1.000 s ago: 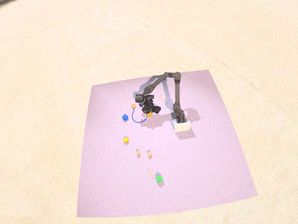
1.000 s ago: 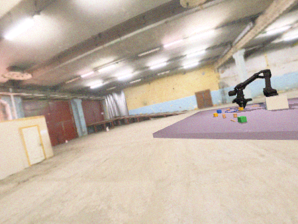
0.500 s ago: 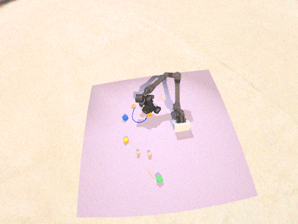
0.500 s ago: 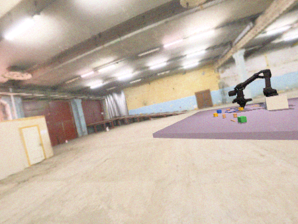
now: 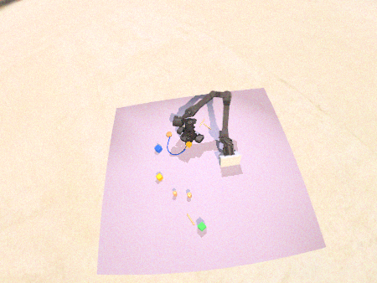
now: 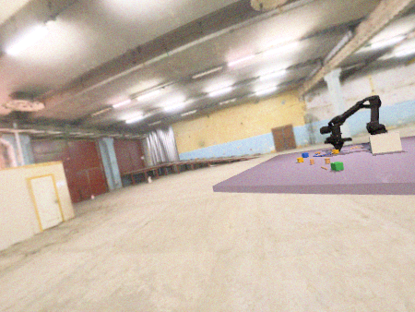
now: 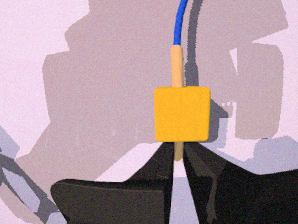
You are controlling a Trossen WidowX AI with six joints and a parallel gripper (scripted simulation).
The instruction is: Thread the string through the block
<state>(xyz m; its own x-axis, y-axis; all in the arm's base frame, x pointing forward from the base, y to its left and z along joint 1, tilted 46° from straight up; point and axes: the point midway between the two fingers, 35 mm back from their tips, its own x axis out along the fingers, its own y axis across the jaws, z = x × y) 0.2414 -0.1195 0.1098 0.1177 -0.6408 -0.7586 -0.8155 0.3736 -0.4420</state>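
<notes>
The yellow cube lies 2 cm to the left of my gripper tip, 1 cm ahead of it and 1 cm above it. Also, from my gripper tip: thin wooden stick 3 cm to the left, 2 cm ahead, 1 cm above; then blue cube 23 cm ahead, 4 cm to the left, 1 cm above; then round wooden button 16 cm ahead, 9 cm to the right.
</notes>
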